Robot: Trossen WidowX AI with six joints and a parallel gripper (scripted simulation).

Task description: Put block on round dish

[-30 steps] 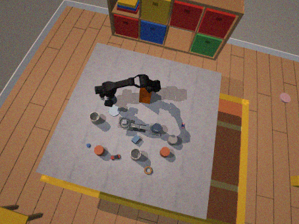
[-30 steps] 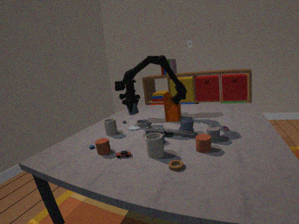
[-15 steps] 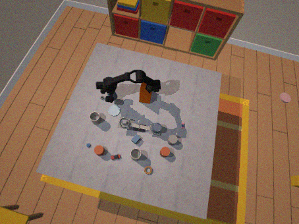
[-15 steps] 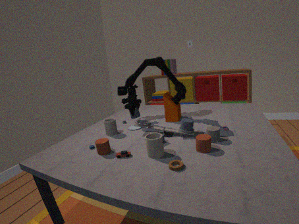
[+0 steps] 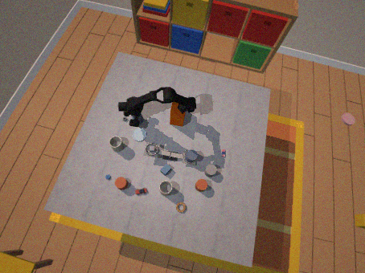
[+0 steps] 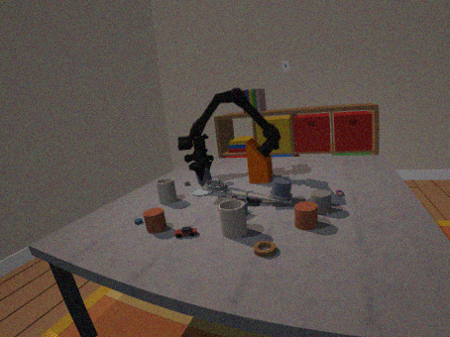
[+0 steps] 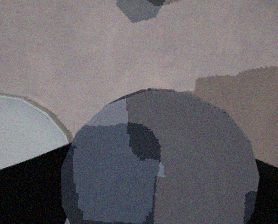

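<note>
The grey piece is 190 mm ahead of my gripper tip, 180 mm to the left of it and 50 mm above it. Round my gripper tip: red toy car (460 mm ahead, 210 mm to the left, 20 mm below); pale round dish (100 mm ahead, 50 mm to the left, 30 mm below); grey-blue cup (20 mm to the right, 10 mm above).
</note>
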